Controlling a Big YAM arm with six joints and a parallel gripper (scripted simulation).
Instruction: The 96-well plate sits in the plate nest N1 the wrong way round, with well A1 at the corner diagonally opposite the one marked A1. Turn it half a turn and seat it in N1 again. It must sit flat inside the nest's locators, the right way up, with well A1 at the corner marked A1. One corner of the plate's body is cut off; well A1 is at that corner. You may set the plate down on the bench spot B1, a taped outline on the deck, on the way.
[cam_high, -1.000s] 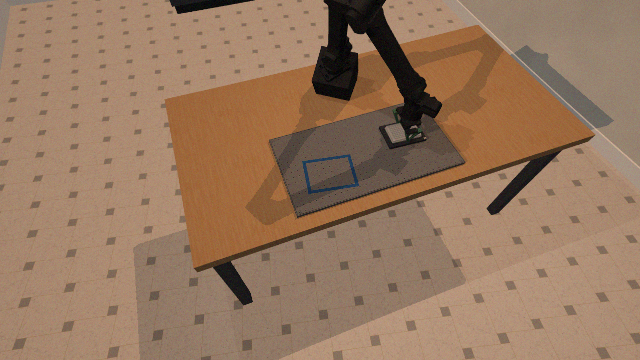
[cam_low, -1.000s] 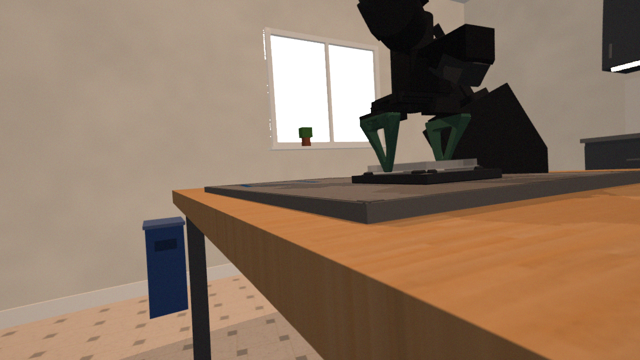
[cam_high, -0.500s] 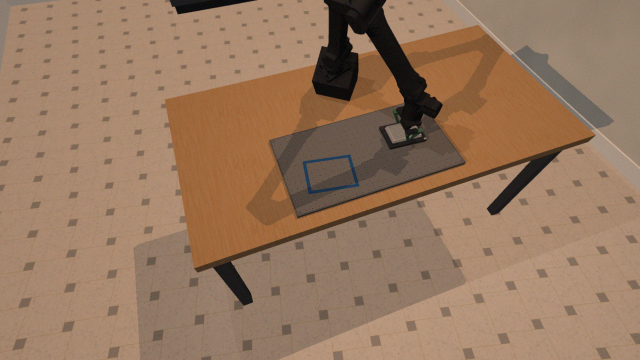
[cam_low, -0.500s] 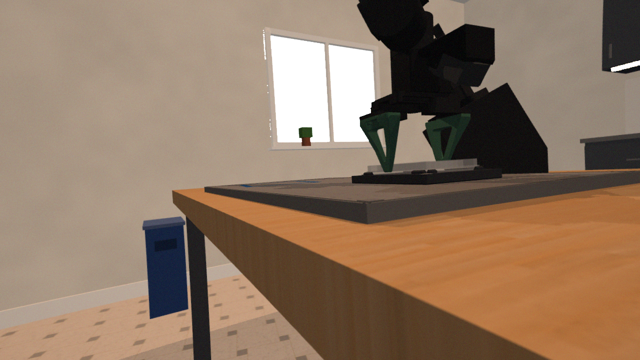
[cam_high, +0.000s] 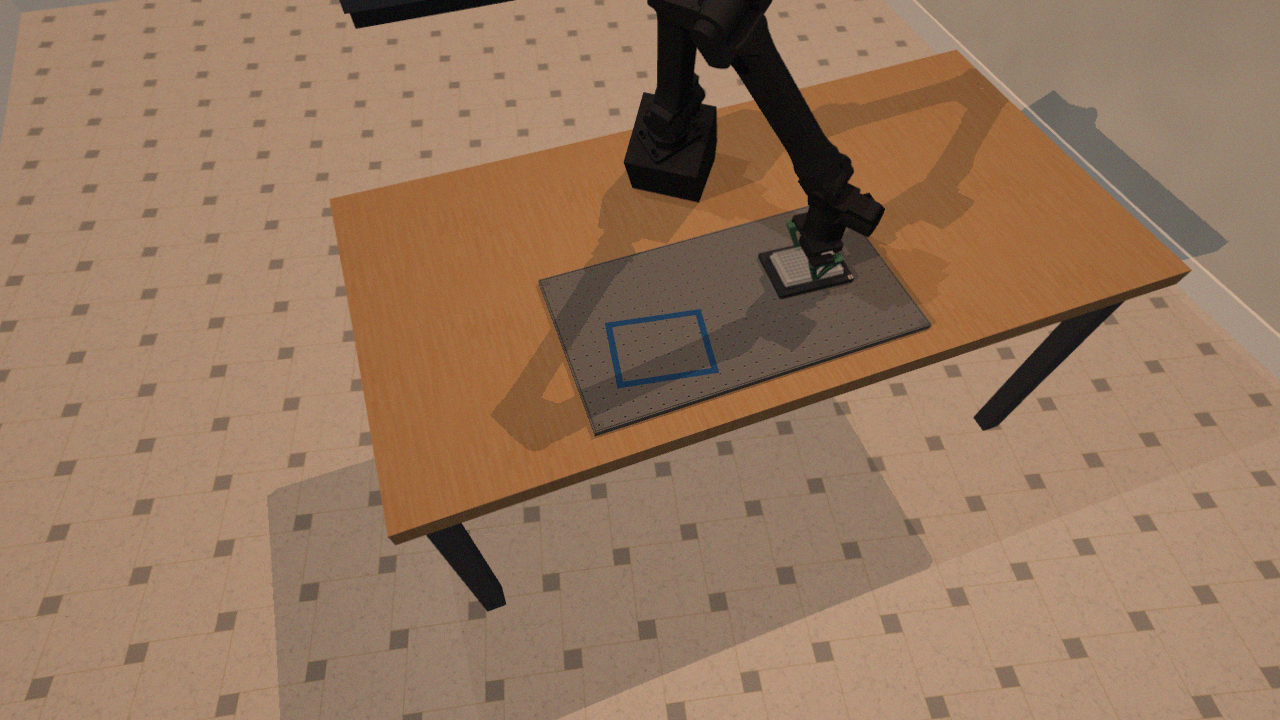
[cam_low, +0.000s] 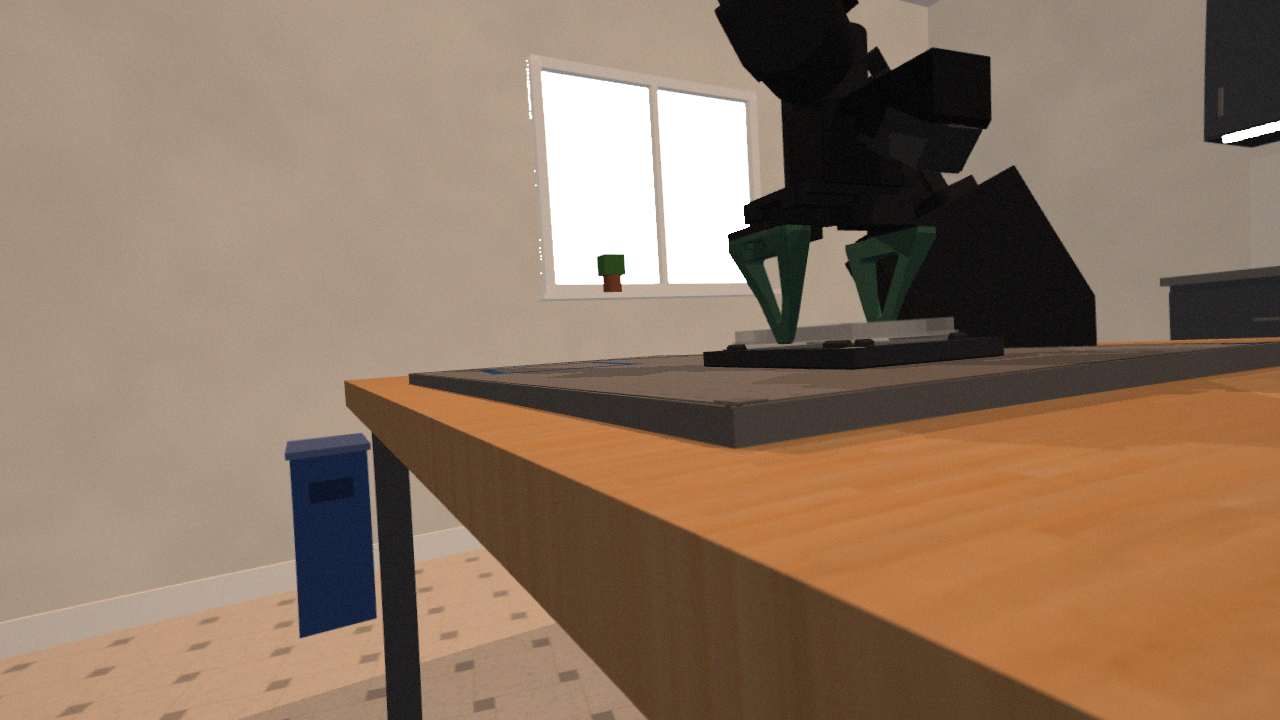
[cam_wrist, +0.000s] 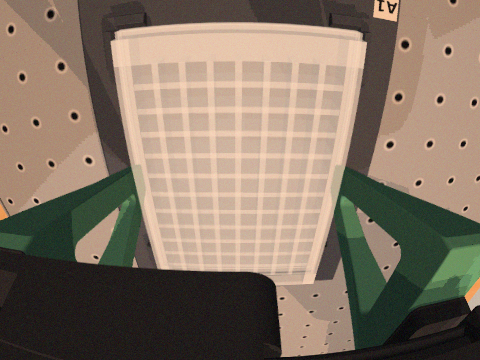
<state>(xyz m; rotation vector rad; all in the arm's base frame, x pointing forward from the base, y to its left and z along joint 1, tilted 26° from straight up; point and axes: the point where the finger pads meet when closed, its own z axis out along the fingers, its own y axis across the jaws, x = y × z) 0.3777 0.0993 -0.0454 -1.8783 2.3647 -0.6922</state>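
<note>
My hand is 1 cm above the 96-well plate. The rest, counted from my hand: black plate nest N1: 2 cm below; then A1 label: 7 cm ahead, 6 cm to the left, 1 cm below.
</note>
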